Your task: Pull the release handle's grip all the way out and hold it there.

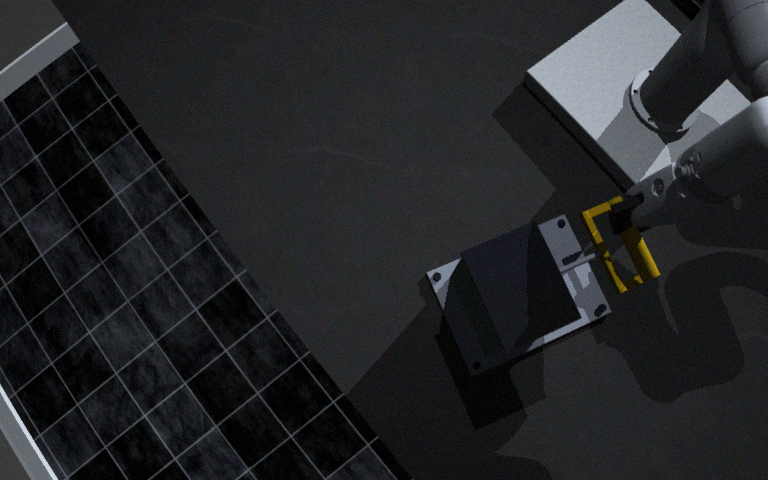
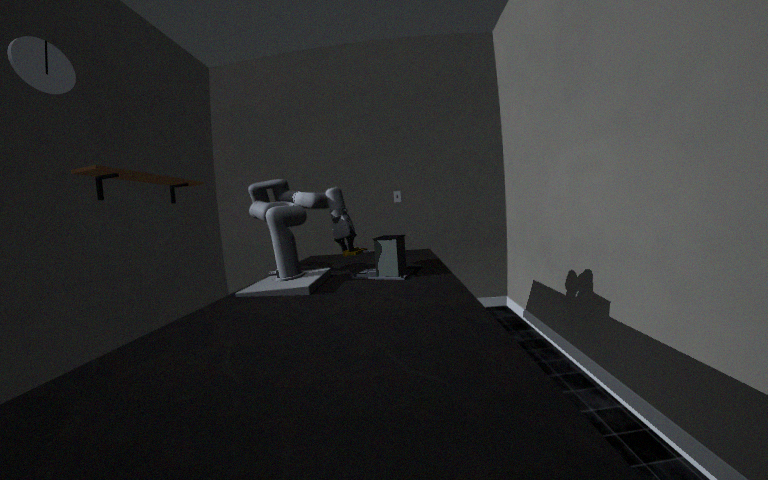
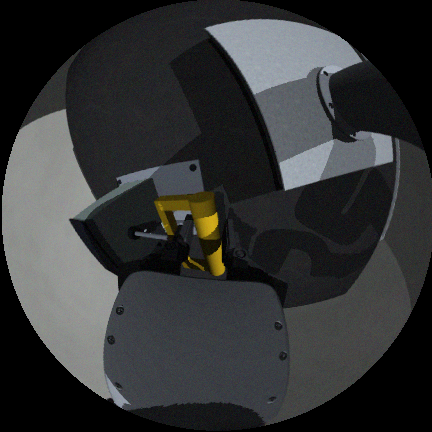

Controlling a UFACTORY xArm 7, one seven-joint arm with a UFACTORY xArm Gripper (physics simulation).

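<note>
The release handle's yellow grip (image 1: 645, 257) (image 2: 353, 253) (image 3: 207, 222) is a rectangular loop with a thick round outer bar. It stands off from the dark box-shaped housing (image 1: 515, 283) (image 2: 388, 258) (image 3: 120, 217), with a stretch of thin grey rod (image 1: 578, 262) (image 3: 150, 235) showing between them. The housing sits on a light mounting plate (image 1: 594, 302) (image 3: 182, 175) with bolts at its corners. My gripper (image 1: 626, 212) (image 2: 347, 247) (image 3: 207, 226) is shut on the grip's outer bar, one finger inside the loop and one outside. The fingertips are partly hidden by the bar and shadow.
The arm's pale base slab (image 1: 589, 79) (image 2: 283, 284) (image 3: 290, 60) is on the dark table close to the grip. A tiled floor (image 1: 141, 254) lies beyond the table edge. A wall shelf (image 2: 141, 176) and a round disc (image 2: 42, 65) are on the left wall.
</note>
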